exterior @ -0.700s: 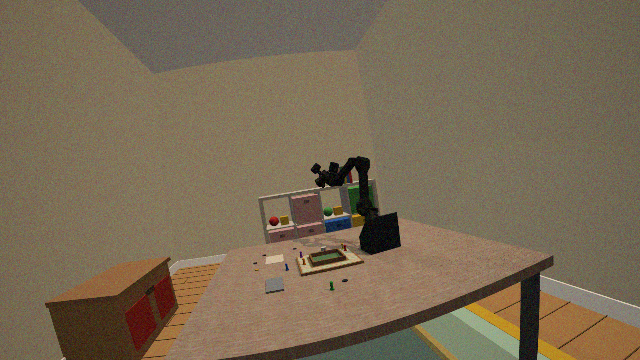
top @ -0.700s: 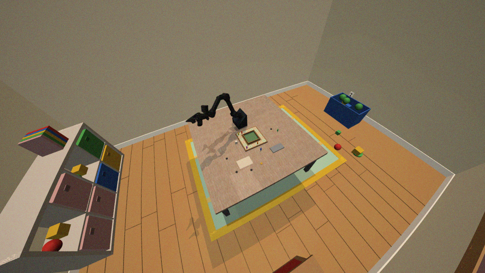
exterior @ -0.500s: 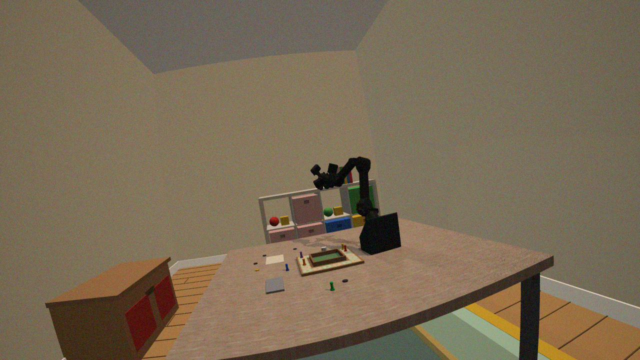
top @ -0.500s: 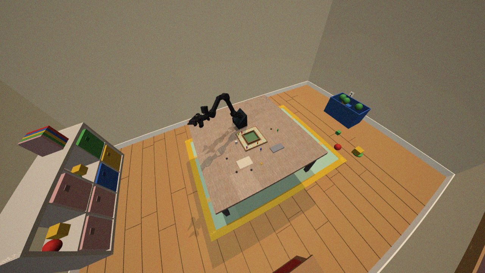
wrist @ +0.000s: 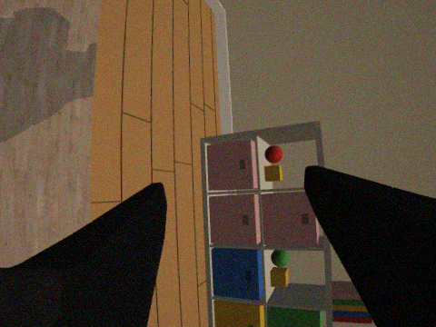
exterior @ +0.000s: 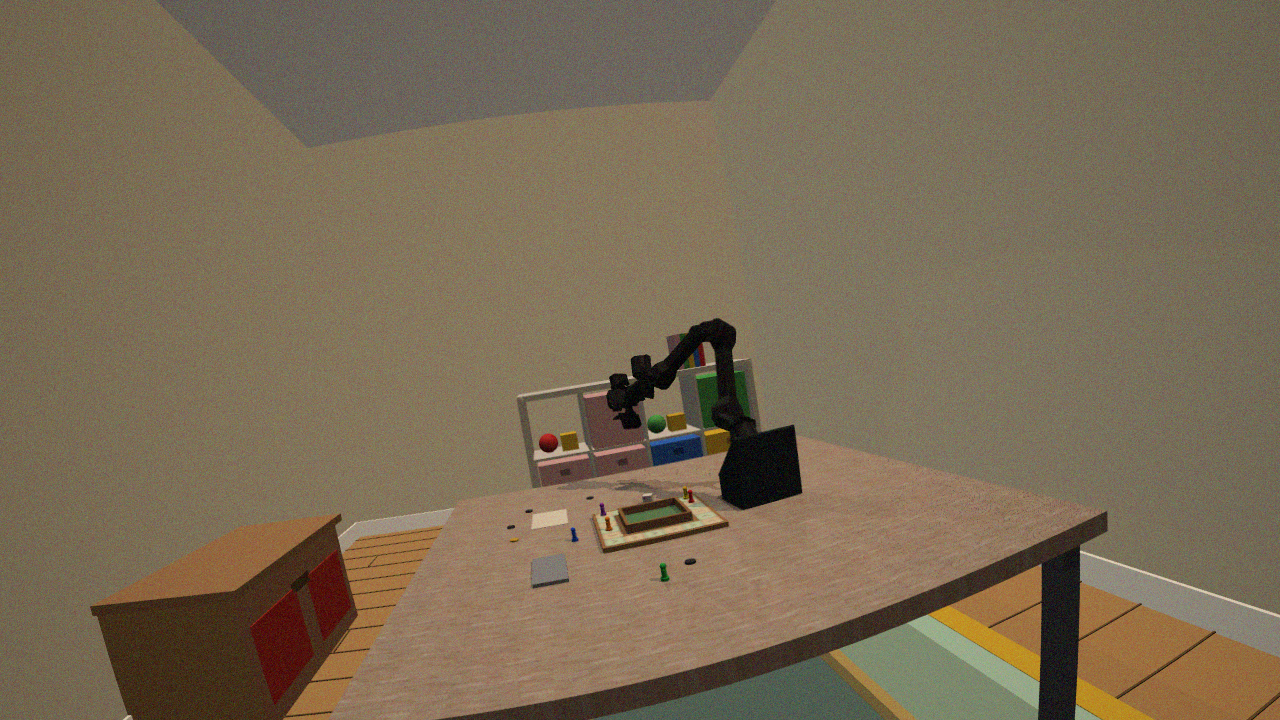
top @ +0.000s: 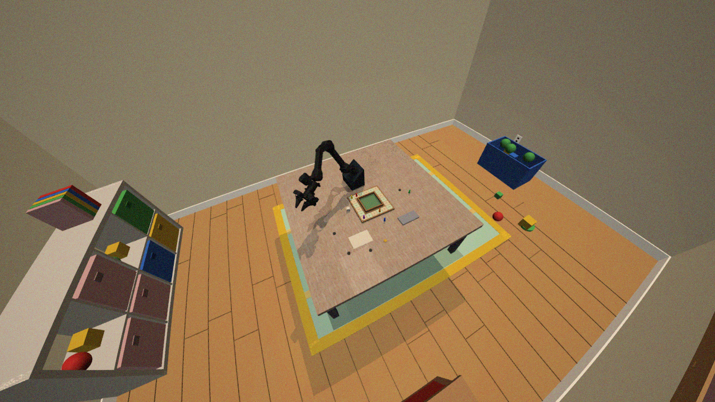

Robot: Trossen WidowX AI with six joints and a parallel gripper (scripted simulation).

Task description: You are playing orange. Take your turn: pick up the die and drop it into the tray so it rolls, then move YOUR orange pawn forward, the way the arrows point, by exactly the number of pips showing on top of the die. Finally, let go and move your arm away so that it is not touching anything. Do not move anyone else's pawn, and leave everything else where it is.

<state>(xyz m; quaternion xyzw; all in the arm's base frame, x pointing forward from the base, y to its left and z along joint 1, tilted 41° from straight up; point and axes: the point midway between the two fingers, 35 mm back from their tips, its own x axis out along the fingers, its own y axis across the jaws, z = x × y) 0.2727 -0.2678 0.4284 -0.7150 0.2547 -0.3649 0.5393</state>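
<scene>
Now: the white die 5 cm behind my gripper tip, 34 cm to the left of it and 23 cm below it. From my gripper tip the other things lie so: purple pawn: 8 cm ahead, 42 cm to the left, 21 cm below; pale sheet: 23 cm ahead, 33 cm to the left, 24 cm below; yellow pawn: 14 cm behind, 41 cm to the left, 21 cm below.
</scene>
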